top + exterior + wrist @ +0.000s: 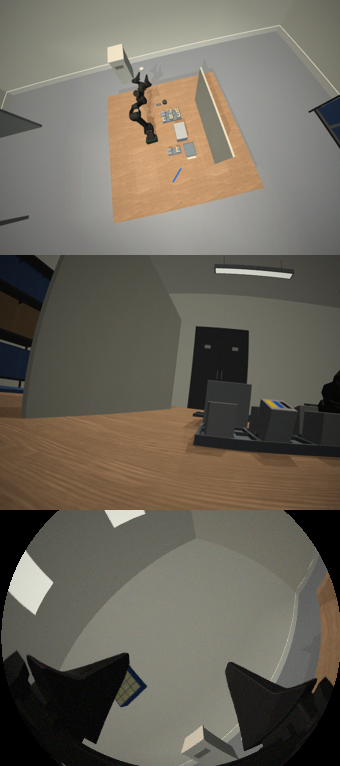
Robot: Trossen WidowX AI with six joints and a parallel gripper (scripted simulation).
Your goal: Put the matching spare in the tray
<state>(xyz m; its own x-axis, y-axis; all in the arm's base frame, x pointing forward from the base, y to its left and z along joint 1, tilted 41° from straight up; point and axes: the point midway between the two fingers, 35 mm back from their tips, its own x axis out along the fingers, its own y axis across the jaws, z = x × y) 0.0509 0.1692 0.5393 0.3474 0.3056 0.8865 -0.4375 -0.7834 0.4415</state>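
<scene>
The grey spare is 320 mm to the right of my gripper tip, 320 mm below it and 130 mm ahead of it. From my gripper tip the other things lie so: black disc (350 mm below, 140 mm ahead, 100 mm to the right); mounted unit (470 mm to the right, 310 mm below, 280 mm ahead); tall panel (520 mm ahead, 450 mm to the right, 140 mm below).
</scene>
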